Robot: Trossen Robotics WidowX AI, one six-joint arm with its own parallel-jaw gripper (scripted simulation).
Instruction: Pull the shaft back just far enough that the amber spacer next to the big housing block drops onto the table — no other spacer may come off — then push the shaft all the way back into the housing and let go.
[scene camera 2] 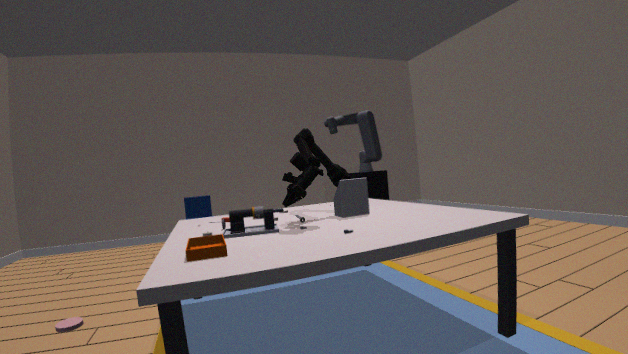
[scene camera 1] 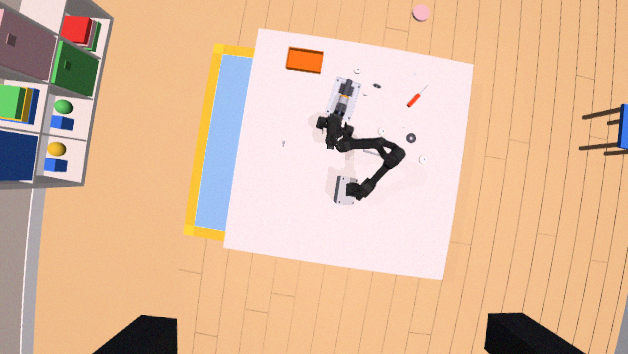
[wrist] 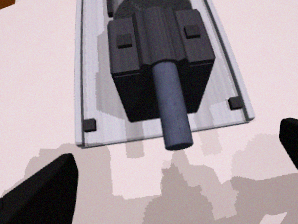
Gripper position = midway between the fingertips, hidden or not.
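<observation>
Gripper [wrist: 181, 146] open, holding nothing. Grey-blue shaft [wrist: 171, 102] visible. Housing block [scene camera 2: 237, 228], also [scene camera 1: 342, 86] and [wrist: 115, 101]. Orange tray [scene camera 2: 204, 247], also [scene camera 1: 299, 59].
</observation>
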